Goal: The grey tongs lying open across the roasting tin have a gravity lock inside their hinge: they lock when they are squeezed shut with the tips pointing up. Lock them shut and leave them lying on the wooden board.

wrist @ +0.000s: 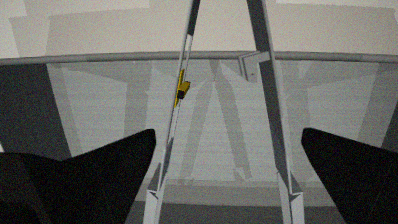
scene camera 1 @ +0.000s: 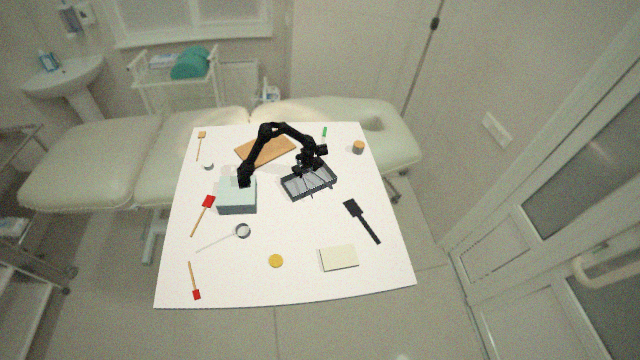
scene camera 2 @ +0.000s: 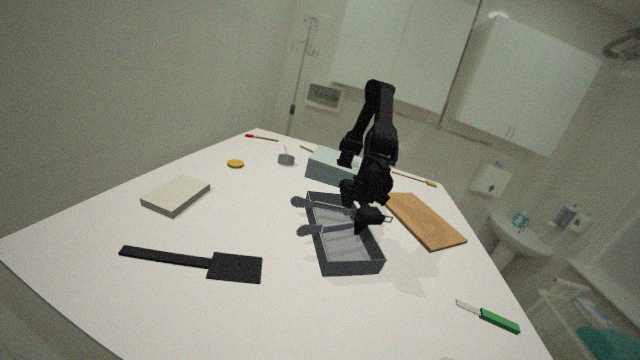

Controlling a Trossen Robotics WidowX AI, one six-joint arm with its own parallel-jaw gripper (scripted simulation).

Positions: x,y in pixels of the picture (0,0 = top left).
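I see a cream block in scene camera 1 (334,258) and in scene camera 2 (170,199), while in the wrist view the block is out of frame. On a roasting tin, (scene camera 1: 294,186) and (wrist: 120,119) are the same spot. For a wooden board it is likewise: on the board, (scene camera 2: 432,232) and (scene camera 1: 280,144) are one and the same spot.
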